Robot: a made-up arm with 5 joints.
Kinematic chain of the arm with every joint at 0, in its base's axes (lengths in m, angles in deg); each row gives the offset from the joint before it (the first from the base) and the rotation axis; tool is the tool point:
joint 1: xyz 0 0 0.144 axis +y
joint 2: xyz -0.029 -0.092 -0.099 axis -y
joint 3: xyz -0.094 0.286 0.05 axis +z
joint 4: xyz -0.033 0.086 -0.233 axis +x
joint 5: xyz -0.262 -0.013 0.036 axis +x
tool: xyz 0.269 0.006 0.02
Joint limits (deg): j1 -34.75..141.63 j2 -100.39..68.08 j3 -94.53..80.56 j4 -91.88..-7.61 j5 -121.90..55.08
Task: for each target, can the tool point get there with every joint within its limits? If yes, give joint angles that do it. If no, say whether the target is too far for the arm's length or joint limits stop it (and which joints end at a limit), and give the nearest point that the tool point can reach.
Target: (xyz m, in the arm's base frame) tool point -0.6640 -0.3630 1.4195
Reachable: no: too far | nearest point -0.1855 0.1910 0.5004 | short by 1.175 m
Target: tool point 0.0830 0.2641 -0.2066
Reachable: yes | joints -15.49 52.99 44.43 -59.20 -64.02
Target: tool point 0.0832 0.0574 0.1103
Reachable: no: joint limits stop it (at a limit: joint 1, joint 2, joint 3, joint 4) | nearest point 0.1518 0.1803 0.1481 | short by 0.146 m
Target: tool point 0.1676 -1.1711 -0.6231
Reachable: no: too far | nearest point 0.0850 0.1893 -0.2449 | short by 1.414 m
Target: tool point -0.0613 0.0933 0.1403
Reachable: no: joint limits stop it (at a limit: joint 1, joint 2, joint 3, joint 4, joint 5) | nearest point -0.1516 0.1794 0.1434 | short by 0.125 m
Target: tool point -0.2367 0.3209 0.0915
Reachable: yes | joints 11.47 -64.73 -16.88 -65.68 -64.81
